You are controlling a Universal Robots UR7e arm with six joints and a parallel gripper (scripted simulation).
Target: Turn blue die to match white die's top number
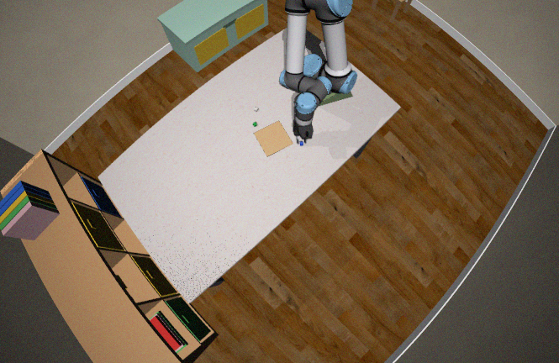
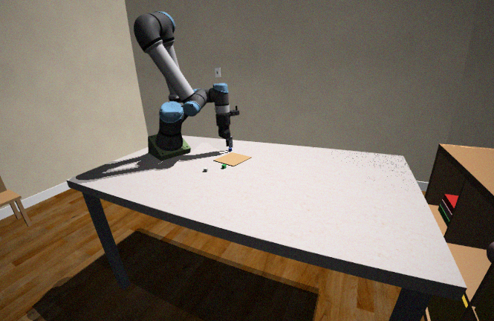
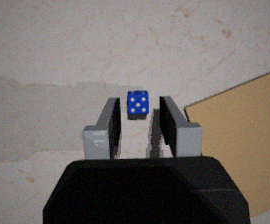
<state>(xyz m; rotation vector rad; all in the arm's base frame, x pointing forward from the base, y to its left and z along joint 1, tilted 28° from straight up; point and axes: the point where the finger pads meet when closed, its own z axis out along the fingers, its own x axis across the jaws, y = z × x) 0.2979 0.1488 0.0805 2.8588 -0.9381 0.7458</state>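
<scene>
The blue die lies 30 mm below my hand. Also, from my hand: green die: 80 mm ahead, 230 mm to the right, 30 mm below; then white die: 20 mm ahead, 290 mm to the right, 30 mm below; then tan mat: 70 mm ahead, 120 mm to the right, 40 mm below.
</scene>
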